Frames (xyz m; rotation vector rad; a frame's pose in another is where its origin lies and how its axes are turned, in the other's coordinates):
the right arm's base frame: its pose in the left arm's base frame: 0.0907 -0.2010 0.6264 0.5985 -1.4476 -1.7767
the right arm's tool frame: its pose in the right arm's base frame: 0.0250 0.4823 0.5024 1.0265 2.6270 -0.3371
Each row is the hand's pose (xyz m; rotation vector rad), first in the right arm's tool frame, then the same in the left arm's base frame.
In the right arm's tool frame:
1: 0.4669 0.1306 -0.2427 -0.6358 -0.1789 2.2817
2: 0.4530 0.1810 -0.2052 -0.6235 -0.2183 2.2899
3: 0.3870 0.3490 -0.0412 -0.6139 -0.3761 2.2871
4: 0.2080 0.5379 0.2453 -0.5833 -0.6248 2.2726
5: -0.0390 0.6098 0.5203 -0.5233 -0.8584 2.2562
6: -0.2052 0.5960 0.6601 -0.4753 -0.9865 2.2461
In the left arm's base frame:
1: 0.0803 0.2651 1.6444 0.8052 -2.4851 1.1986
2: 0.0795 0.2018 1.6557 0.8169 -2.5121 1.1625
3: 0.0796 -0.0419 1.6647 0.8539 -2.5767 0.9991
4: 0.0411 -0.4167 1.5759 0.9124 -2.6679 0.7359
5: -0.0434 -0.7255 1.3777 0.9713 -2.7534 0.4839
6: -0.1134 -0.8608 1.2223 1.0065 -2.8012 0.3425

